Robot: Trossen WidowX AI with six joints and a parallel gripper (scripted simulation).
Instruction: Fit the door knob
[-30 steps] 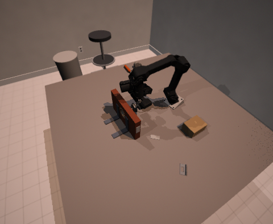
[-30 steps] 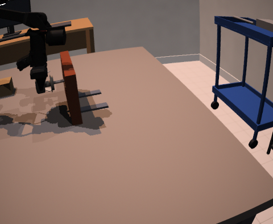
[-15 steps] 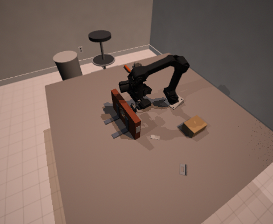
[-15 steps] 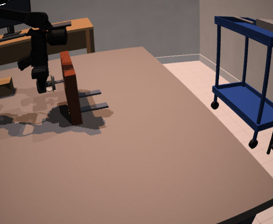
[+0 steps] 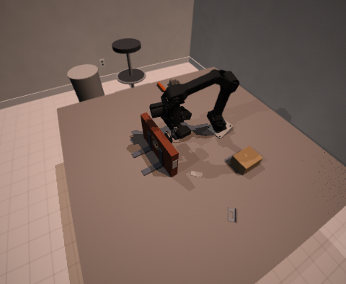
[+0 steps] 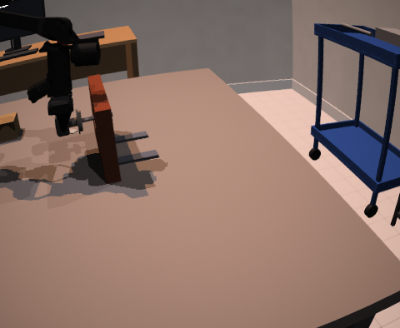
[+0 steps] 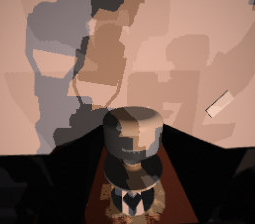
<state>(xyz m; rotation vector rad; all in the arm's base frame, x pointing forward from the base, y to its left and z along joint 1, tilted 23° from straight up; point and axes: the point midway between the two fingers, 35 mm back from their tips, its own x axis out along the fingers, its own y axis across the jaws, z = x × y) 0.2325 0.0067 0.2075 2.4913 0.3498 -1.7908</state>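
Right now the red-brown wooden door block is 10 cm ahead of my hand, 2 cm to the left of it and 4 cm below it. The rest, counted from my hand: cardboard box (30 cm behind, 22 cm to the left, 10 cm below); small white plate (4 cm behind, 20 cm to the left, 13 cm below); door knob (3 cm ahead, 1 cm to the left, 3 cm below).
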